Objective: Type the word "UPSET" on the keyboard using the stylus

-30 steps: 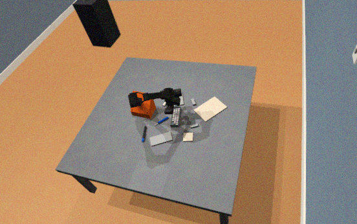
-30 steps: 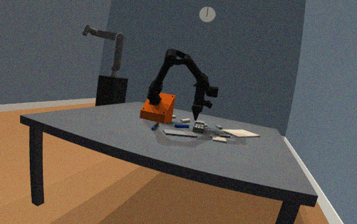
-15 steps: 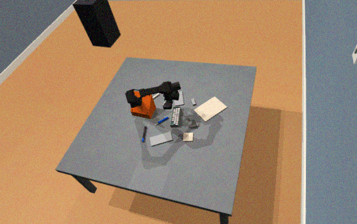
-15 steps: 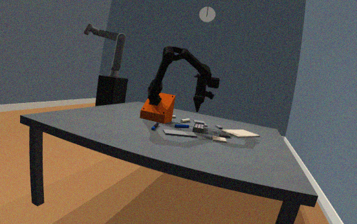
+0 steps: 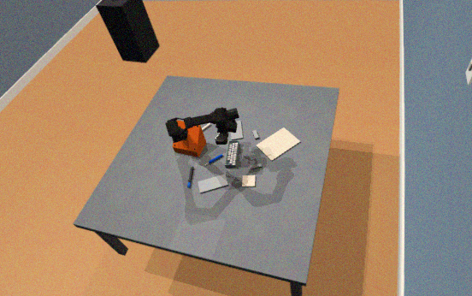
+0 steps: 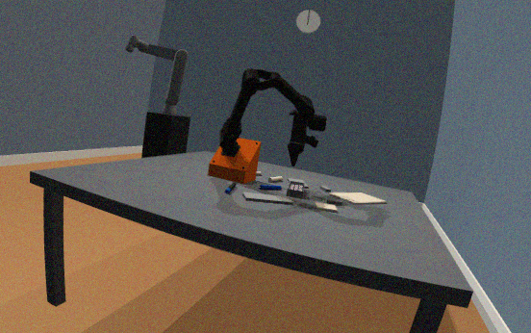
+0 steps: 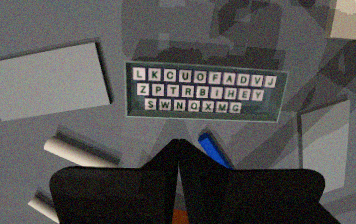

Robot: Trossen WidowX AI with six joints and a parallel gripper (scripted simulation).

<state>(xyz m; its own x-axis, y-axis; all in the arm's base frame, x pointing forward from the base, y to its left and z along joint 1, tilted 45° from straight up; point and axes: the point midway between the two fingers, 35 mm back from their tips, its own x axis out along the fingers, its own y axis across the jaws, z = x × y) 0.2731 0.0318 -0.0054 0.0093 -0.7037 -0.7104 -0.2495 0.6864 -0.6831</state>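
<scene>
My gripper tip is now 7 cm past the blue stylus, 11 cm to the left of it and 9 cm above it. Round my gripper tip: cream square (19 cm ahead, 18 cm to the right, 9 cm below); then grey slab (1 cm behind, 16 cm to the left, 9 cm below); then grey plate (25 cm to the right, 9 cm below).
</scene>
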